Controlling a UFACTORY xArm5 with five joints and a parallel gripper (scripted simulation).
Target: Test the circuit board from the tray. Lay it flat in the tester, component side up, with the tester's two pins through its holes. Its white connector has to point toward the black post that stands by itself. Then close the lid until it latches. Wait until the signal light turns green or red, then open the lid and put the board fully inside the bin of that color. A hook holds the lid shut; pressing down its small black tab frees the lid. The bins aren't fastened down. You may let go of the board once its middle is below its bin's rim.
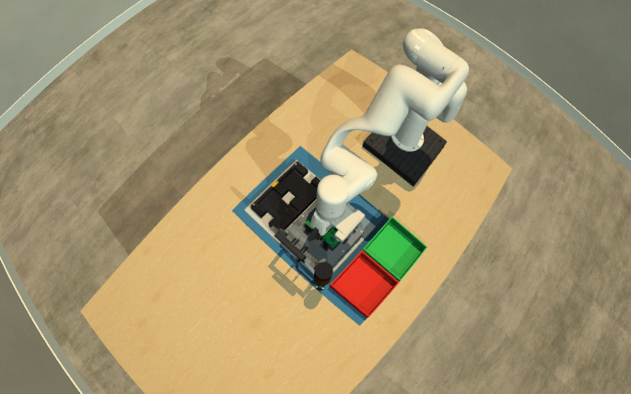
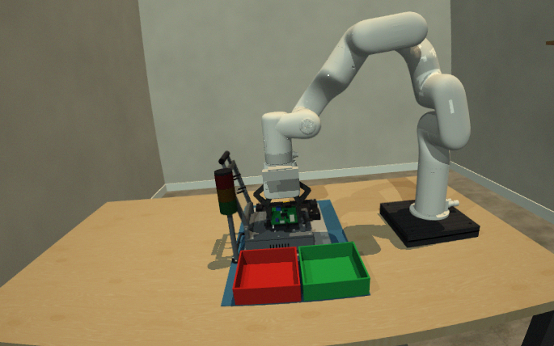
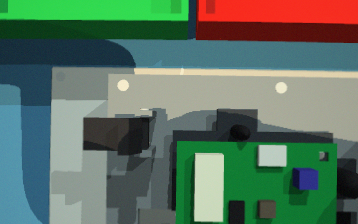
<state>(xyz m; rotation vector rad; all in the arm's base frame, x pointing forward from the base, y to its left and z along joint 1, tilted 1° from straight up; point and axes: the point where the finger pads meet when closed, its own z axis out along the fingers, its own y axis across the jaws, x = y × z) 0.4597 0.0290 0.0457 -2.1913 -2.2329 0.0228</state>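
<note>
My hand is right at the green circuit board. Round my hand: green bin 110 mm behind, 200 mm to the left, 70 mm below; tester lid 130 mm ahead, 90 mm above; red bin 40 mm ahead, 200 mm to the left, 70 mm below.
</note>
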